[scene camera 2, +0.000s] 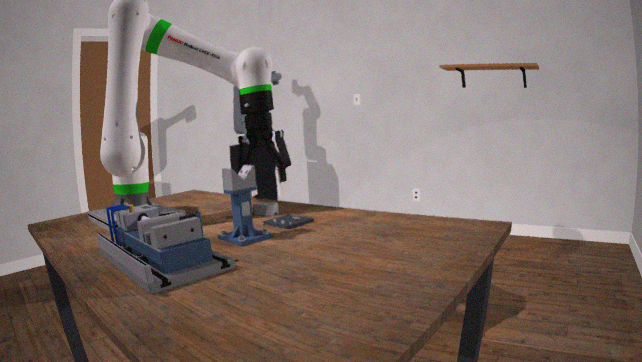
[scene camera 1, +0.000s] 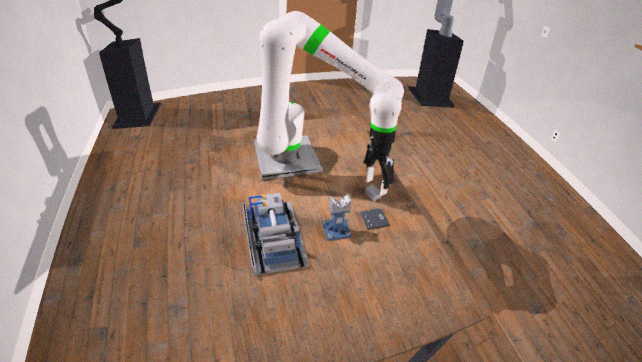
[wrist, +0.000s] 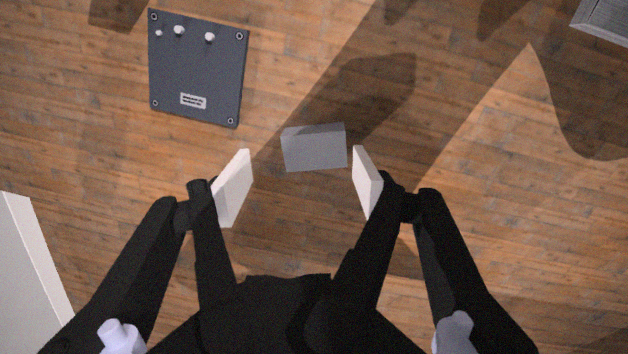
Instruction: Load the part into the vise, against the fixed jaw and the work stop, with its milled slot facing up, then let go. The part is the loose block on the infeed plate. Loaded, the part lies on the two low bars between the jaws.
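Frame: origin at the arm's base, x ahead, y left, z up, level; metres.
Seen in the pictures: gripper, between the fingertips: (scene camera 2: 267,195) (scene camera 1: 376,187) (wrist: 301,163); arm's base, origin of its link: (scene camera 1: 285,154).
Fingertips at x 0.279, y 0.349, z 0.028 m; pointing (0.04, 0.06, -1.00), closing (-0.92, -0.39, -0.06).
Note:
Offsets run from my fingertips to a thing's top centre.
The part, a plain grey block @(dx -0.009, dy -0.005, dz -0.024 m) (scene camera 1: 373,193) (scene camera 2: 266,209) (wrist: 316,151), lies on the table beside the dark infeed plate @(dx +0.123, dy -0.029, dz -0.046 m) (scene camera 1: 375,219) (scene camera 2: 289,221) (wrist: 197,65), off the plate. No slot shows on its visible faces. My gripper (scene camera 1: 377,182) (scene camera 2: 265,181) (wrist: 301,163) is open and empty, pointing down above the block. In the wrist view the block shows ahead of and between the white finger pads, nearer the right one. The vise @(dx +0.183, dy -0.419, dz +0.045 m) (scene camera 1: 280,257) (scene camera 2: 182,255) stands at the left with no part visible between its jaws. The low bars and work stop cannot be made out.
A blue stand with a grey V-shaped top (scene camera 1: 340,206) (scene camera 2: 239,180) stands between the vise and the infeed plate. The robot's metal base plate (scene camera 1: 267,167) is behind the vise. A blue bracket (scene camera 1: 255,200) (scene camera 2: 112,225) rises at the vise's rear.

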